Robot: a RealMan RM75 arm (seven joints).
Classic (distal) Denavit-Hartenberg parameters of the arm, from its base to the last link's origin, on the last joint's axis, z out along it. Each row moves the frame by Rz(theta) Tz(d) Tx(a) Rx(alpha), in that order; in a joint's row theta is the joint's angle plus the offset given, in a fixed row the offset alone. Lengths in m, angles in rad.
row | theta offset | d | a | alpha
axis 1 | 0 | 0.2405 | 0 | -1.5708
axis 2 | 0 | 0 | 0 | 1.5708
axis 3 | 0 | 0.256 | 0 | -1.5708
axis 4 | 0 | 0 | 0 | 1.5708
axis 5 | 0 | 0.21 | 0 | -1.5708
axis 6 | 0 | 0 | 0 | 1.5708
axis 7 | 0 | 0.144 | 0 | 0
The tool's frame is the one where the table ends.
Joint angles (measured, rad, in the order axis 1, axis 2, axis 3, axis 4, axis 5, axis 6, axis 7), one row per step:
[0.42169 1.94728 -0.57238 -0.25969 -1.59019 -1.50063 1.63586]
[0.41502 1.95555 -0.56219 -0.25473 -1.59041 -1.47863 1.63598]
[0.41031 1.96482 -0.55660 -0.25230 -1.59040 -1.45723 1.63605]
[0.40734 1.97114 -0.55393 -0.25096 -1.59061 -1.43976 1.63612]
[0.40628 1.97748 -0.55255 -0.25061 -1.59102 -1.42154 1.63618]
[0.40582 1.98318 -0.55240 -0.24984 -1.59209 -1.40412 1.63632]
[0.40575 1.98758 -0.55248 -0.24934 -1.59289 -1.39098 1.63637]
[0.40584 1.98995 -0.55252 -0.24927 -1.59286 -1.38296 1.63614]
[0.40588 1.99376 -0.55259 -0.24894 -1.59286 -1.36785 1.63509]
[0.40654 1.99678 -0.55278 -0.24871 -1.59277 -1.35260 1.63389]
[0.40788 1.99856 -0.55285 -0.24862 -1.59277 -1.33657 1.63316]
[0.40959 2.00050 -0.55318 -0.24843 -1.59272 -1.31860 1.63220]
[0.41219 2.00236 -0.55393 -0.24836 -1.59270 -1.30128 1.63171]
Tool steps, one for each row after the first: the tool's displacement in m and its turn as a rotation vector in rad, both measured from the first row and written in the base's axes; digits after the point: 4 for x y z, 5 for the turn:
[0.0038 -0.0014 -0.0034 0.00597 0.00345 -0.03148]
[0.0066 -0.0024 -0.0074 0.00879 0.00469 -0.05761]
[0.0087 -0.0029 -0.0104 0.01001 0.00326 -0.07703]
[0.0102 -0.0028 -0.0133 0.01053 0.00014 -0.09414]
[0.0115 -0.0026 -0.0163 0.00929 -0.00370 -0.10960]
[0.0124 -0.0024 -0.0186 0.00817 -0.00670 -0.12082]
[0.0130 -0.0022 -0.0198 0.00828 -0.00890 -0.12739]
[0.0142 -0.0018 -0.0218 0.00884 -0.01399 -0.13964]
[0.0154 -0.0011 -0.0233 0.00983 -0.02006 -0.15122]
[0.0168 0.0000 -0.0244 0.01139 -0.02740 -0.16298]
[0.0183 0.0012 -0.0255 0.01299 -0.03582 -0.17581]
[0.0194 0.0027 -0.0267 0.01406 -0.04392 -0.18721]

